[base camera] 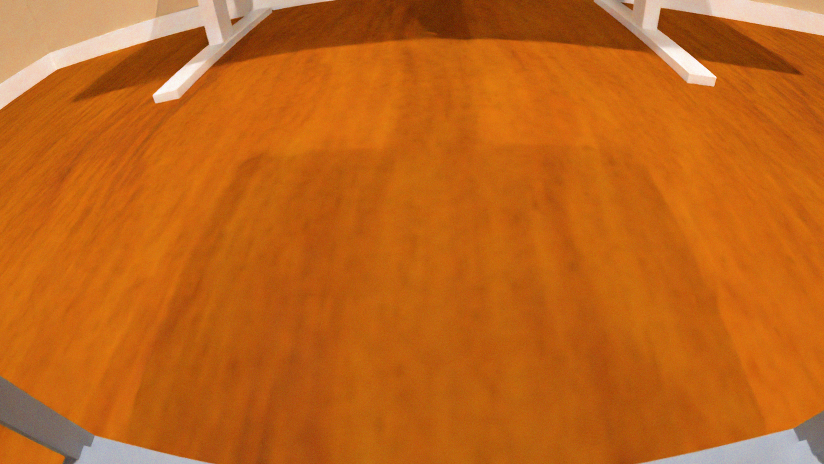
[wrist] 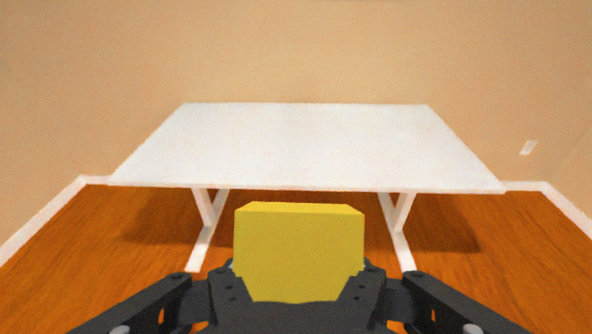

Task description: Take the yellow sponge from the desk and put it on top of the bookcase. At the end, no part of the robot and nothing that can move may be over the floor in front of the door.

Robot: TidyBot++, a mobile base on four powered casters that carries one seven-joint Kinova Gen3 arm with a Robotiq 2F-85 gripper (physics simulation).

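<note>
The yellow sponge is a yellow block held between the two dark fingertips at the lower middle of the wrist view. My gripper is shut on it. The white desk stands ahead against the wall, beyond the sponge, with a gap of floor before it. In the base camera view the desk's white feet show at the top left and top right. The bookcase and the door do not show in either view.
Beige walls with a white skirting board stand behind and beside the desk. A small white wall plate is at the right. Wooden floor lies before the base, whose grey edge shows at the bottom of the base camera view.
</note>
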